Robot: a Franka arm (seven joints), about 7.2 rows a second.
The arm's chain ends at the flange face. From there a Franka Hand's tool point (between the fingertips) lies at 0.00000 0.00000 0.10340 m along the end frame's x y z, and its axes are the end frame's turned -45 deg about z.
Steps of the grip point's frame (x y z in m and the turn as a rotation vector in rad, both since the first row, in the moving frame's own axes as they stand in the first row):
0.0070 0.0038 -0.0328 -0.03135 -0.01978 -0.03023
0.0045 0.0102 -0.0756 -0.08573 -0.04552 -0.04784
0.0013 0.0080 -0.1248 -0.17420 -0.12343 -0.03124
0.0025 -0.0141 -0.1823 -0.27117 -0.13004 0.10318
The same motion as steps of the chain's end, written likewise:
0.0067 -0.0060 -0.0327 -0.03615 0.00818 -0.03023
0.0072 -0.0055 -0.0751 -0.09281 0.02843 -0.04784
0.0026 -0.0168 -0.1225 -0.21046 0.03590 -0.03124
-0.0168 -0.0411 -0.1777 -0.28370 0.09979 0.10318

